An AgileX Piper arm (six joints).
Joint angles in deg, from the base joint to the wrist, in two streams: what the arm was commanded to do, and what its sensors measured. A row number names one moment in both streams.
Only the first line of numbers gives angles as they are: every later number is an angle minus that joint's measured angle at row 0.
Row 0, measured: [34.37 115.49 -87.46 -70.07 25.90 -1.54]
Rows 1 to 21, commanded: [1.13 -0.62 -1.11 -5.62 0.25 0.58]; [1.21 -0.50 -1.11 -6.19 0.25 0.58]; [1.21 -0.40 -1.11 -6.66 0.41 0.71]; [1.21 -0.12 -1.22 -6.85 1.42 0.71]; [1.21 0.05 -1.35 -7.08 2.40 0.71]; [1.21 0.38 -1.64 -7.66 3.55 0.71]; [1.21 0.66 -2.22 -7.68 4.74 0.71]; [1.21 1.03 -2.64 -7.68 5.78 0.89]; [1.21 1.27 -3.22 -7.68 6.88 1.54]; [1.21 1.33 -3.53 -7.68 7.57 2.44]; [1.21 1.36 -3.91 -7.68 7.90 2.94]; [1.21 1.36 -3.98 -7.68 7.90 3.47]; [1.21 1.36 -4.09 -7.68 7.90 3.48]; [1.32 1.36 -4.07 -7.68 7.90 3.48]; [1.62 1.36 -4.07 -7.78 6.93 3.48]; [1.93 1.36 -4.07 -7.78 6.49 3.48]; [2.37 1.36 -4.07 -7.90 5.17 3.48]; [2.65 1.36 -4.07 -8.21 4.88 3.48]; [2.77 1.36 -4.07 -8.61 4.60 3.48]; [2.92 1.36 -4.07 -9.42 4.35 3.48]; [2.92 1.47 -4.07 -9.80 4.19 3.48]
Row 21, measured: [2.20 2.16 -3.15 -6.03 5.61 2.98]
